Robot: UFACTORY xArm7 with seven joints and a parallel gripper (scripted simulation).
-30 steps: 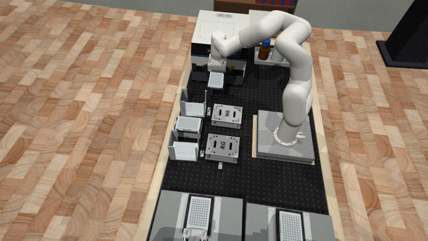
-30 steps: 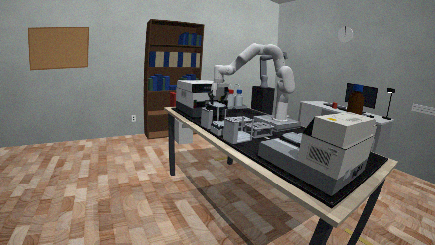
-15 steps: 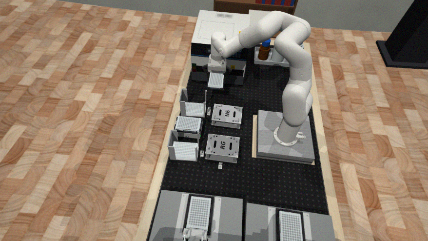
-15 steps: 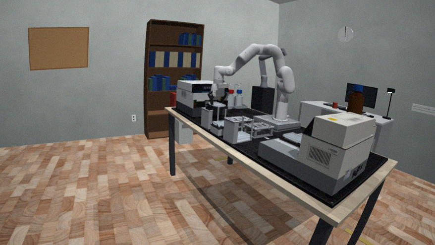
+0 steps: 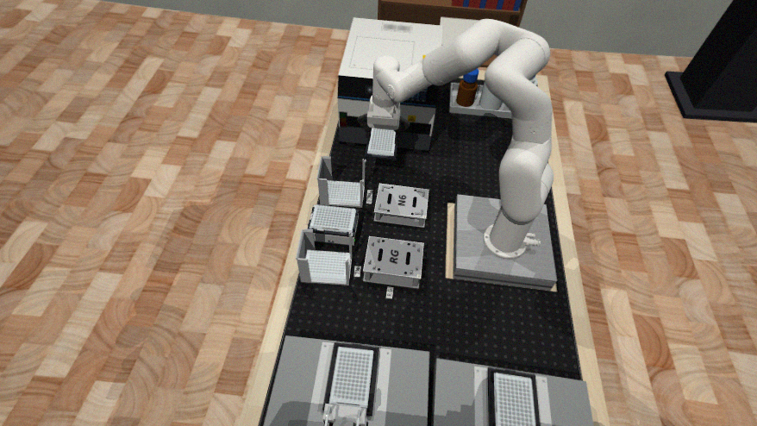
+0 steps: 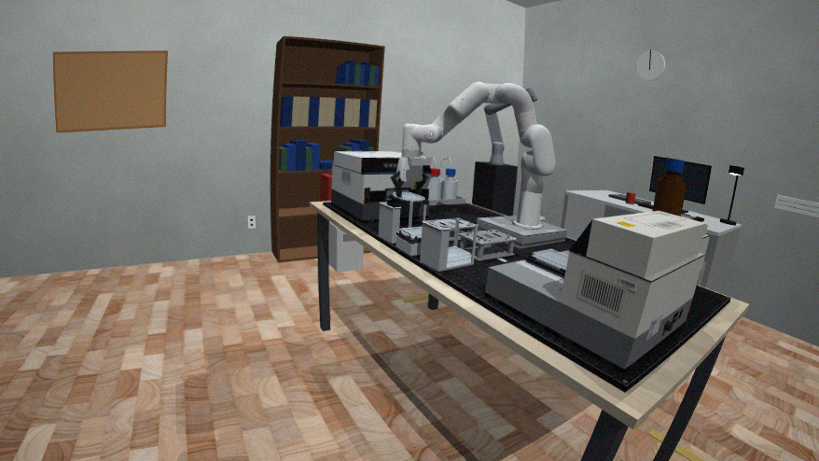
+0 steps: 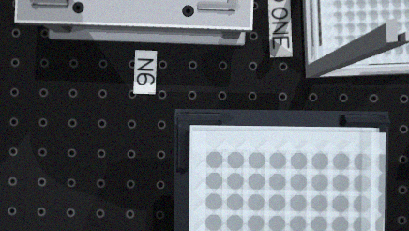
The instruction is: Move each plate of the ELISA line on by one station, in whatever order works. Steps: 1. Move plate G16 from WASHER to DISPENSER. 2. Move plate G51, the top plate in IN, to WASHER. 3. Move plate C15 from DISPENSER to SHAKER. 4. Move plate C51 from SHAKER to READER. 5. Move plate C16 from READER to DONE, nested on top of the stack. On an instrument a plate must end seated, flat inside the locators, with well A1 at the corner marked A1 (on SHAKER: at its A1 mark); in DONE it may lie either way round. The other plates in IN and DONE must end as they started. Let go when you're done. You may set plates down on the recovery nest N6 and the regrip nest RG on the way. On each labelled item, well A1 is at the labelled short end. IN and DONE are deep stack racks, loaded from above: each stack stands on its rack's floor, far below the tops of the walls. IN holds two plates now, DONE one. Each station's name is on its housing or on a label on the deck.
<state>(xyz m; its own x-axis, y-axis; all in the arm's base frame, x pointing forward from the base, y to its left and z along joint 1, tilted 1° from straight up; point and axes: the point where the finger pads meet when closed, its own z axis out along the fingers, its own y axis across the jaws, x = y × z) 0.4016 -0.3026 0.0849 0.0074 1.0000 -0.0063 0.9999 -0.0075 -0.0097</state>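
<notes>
Now: hand 2 cm above the dark pull-out tray.
</notes>
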